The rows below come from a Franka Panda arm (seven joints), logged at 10 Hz.
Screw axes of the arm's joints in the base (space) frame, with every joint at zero. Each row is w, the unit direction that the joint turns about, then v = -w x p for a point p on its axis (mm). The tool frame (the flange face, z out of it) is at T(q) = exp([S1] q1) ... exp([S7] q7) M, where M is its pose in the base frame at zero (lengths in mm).
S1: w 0 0 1 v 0 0 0
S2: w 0 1 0 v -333 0 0
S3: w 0 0 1 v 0 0 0
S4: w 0 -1 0 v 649 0 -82.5
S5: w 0 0 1 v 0 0 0
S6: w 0 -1 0 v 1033 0 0
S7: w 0 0 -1 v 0 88 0
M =
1 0 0 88
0 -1 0 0
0 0 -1 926
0 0 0 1
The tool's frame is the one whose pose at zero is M.
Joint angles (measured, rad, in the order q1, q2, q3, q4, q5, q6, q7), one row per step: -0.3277, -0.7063, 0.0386, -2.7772, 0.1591, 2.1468, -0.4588; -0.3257, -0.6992, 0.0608, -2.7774, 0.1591, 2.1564, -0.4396; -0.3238, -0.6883, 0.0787, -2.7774, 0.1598, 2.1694, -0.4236; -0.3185, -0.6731, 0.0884, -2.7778, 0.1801, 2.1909, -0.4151; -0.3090, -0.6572, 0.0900, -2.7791, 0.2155, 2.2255, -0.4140; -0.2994, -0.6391, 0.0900, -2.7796, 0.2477, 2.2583, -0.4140
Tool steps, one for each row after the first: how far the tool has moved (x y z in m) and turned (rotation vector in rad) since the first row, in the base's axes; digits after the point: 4 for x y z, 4 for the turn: 0.0034, 0.0066, -0.0018, -0.0126, 0.0040, -0.0011; 0.0069, 0.0117, -0.0045, -0.0222, 0.0067, -0.0029; 0.0112, 0.0158, -0.0079, -0.0125, -0.0011, -0.0108; 0.0163, 0.0187, -0.0104, 0.0095, -0.0248, -0.0236; 0.0212, 0.0209, -0.0135, 0.0301, -0.0444, -0.0360
